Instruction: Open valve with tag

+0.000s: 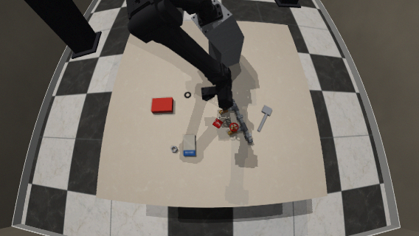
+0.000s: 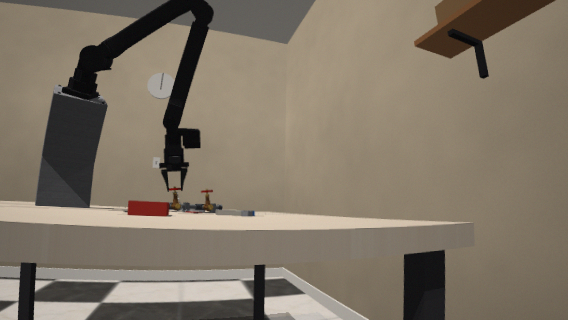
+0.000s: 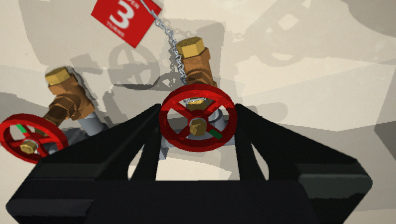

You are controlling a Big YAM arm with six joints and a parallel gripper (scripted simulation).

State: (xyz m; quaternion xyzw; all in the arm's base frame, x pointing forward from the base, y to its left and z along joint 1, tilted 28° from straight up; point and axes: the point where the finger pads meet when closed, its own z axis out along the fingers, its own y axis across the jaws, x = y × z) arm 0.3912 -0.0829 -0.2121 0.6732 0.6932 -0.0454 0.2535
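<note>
The red tag lies 60 mm ahead of my hand, 50 mm to the right of it and 80 mm below it. Round my hand: blue box 160 mm ahead, 210 mm to the right, 70 mm below; then red block 80 mm behind, 340 mm to the right, 70 mm below; then grey hammer-like tool 60 mm ahead, 230 mm to the left, 80 mm below.
</note>
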